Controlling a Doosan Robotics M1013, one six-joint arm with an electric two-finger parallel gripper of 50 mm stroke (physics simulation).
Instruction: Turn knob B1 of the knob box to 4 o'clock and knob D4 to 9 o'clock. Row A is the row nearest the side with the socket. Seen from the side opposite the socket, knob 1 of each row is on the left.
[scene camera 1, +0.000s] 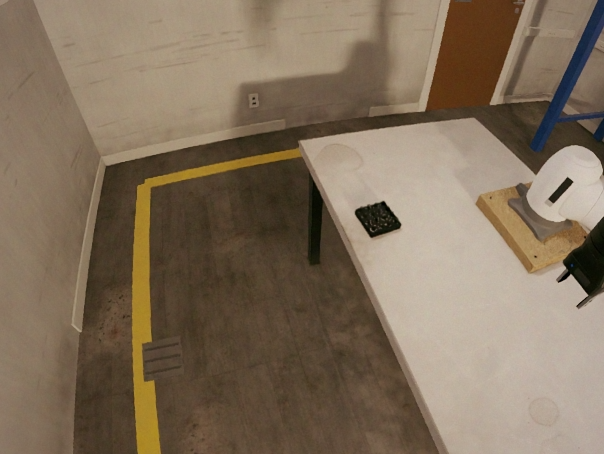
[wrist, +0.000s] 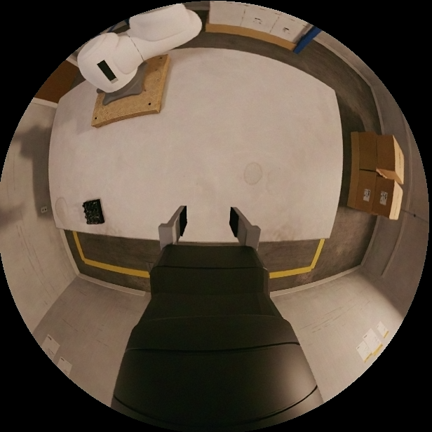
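Seen in the pictures: gripper, between the fingertips: (scene camera 1: 570, 292); arm's base, origin of its link: (scene camera 1: 539, 215).
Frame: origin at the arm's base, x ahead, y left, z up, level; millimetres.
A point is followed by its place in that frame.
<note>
The knob box (scene camera 1: 378, 219) {x 552, y -172, z -8 mm} (wrist: 93, 212) is a small, dark, square block with many small knobs on top. It lies flat on the pale table (scene camera 1: 450, 350) {x 554, y 259, z -42 mm} (wrist: 200, 125), near the table's edge. Its single knobs, their pointers and the socket side are too small to tell. My gripper (scene camera 1: 570, 292) {x 465, y 330, z 289 mm} (wrist: 208, 214) is open, with nothing between its fingers. It hangs above the table, well away from the box. The box is to the left of the fingers in the wrist view. In the scene view the gripper is at the right edge, partly cut off.
The white arm base (scene camera 1: 555, 195) {x 76, y 40, z 150 mm} (wrist: 105, 60) stands on a wooden board (scene camera 1: 507, 237) {x 170, y 24, z -23 mm} (wrist: 156, 82) on the table. A blue rack post (scene camera 1: 567, 85) (wrist: 306, 41) stands beyond the table. Cardboard boxes (wrist: 365, 150) stand beyond the table's right end in the wrist view.
</note>
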